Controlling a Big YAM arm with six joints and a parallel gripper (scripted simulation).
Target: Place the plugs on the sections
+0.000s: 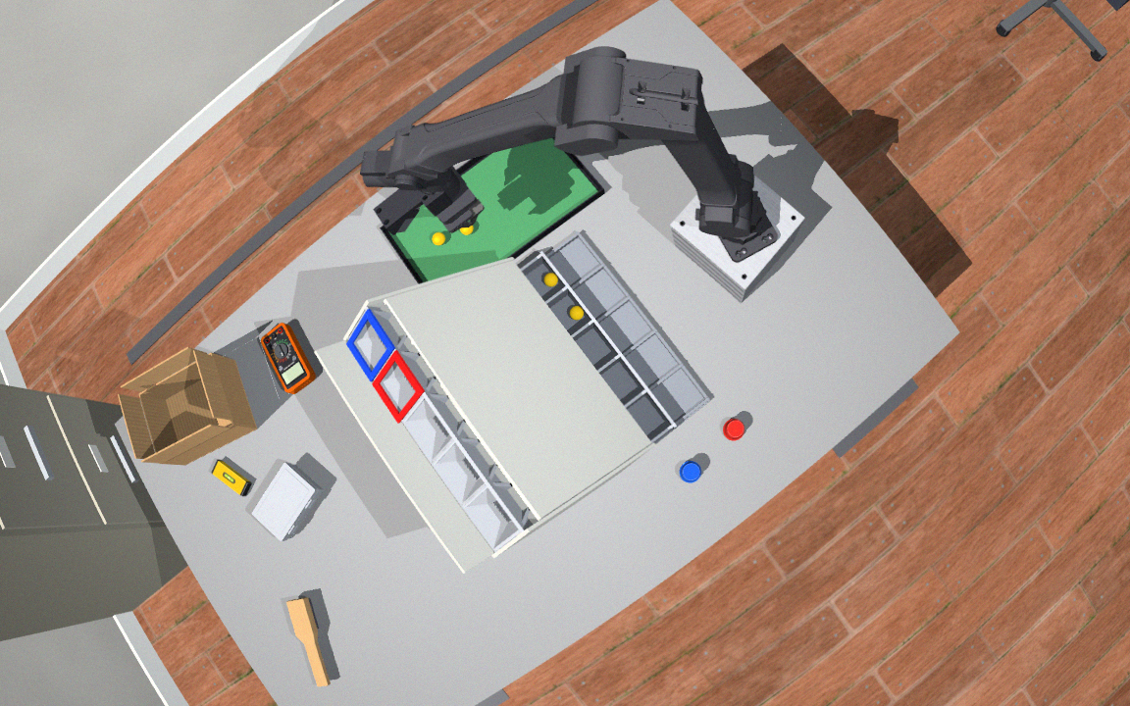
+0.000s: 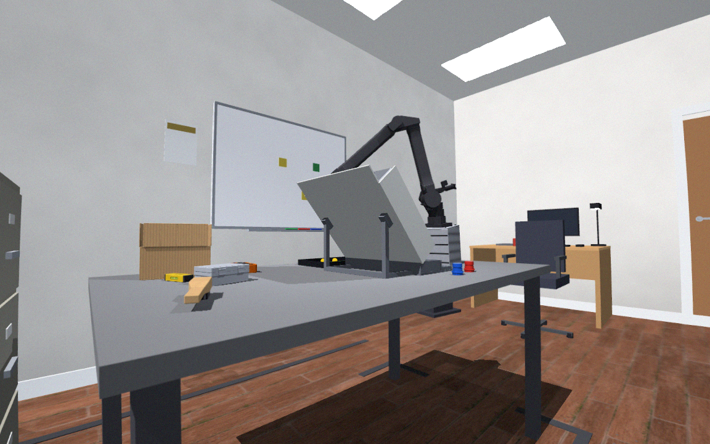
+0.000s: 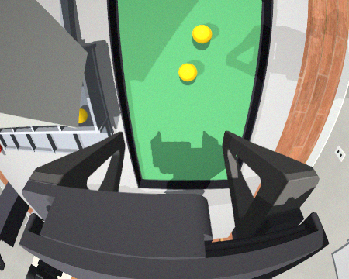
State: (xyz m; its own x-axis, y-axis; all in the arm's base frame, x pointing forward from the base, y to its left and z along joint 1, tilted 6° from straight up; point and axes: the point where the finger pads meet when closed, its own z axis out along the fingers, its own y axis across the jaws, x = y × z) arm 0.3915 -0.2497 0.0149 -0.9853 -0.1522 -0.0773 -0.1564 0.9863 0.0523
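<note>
Right now my hand is 15 cm above the green tray, 4 cm past it and 3 cm to the left of it. Also, from my hand: multimeter: 44 cm ahead, 14 cm below, 4 cm to the left; then sloped cover: 32 cm to the left, 5 cm above, 2 cm ahead; then grey case: 56 cm ahead, 29 cm to the left, 13 cm below.
</note>
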